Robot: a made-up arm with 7 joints. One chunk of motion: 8 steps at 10 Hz.
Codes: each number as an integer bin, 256 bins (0 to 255) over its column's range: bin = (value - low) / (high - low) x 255, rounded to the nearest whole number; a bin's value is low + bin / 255 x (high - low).
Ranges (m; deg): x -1.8..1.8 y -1.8..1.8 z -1.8..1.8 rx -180..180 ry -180..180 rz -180..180
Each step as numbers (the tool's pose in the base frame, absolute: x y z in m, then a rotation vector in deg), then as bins.
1 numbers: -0.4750 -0.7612 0.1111 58.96 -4.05 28.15
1 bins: 94 74 135 169 125 147
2 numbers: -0.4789 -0.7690 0.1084 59.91 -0.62 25.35
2 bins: 94 73 135 170 127 145
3 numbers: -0.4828 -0.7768 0.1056 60.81 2.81 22.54
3 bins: 93 72 135 171 129 143
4 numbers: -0.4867 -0.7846 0.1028 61.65 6.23 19.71
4 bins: 93 72 135 171 132 141
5 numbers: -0.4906 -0.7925 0.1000 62.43 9.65 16.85
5 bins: 93 71 135 172 134 139
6 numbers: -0.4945 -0.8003 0.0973 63.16 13.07 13.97
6 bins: 92 71 134 172 137 137
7 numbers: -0.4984 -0.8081 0.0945 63.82 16.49 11.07
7 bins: 92 70 134 173 139 135
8 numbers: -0.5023 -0.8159 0.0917 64.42 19.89 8.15
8 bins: 92 70 134 173 142 133
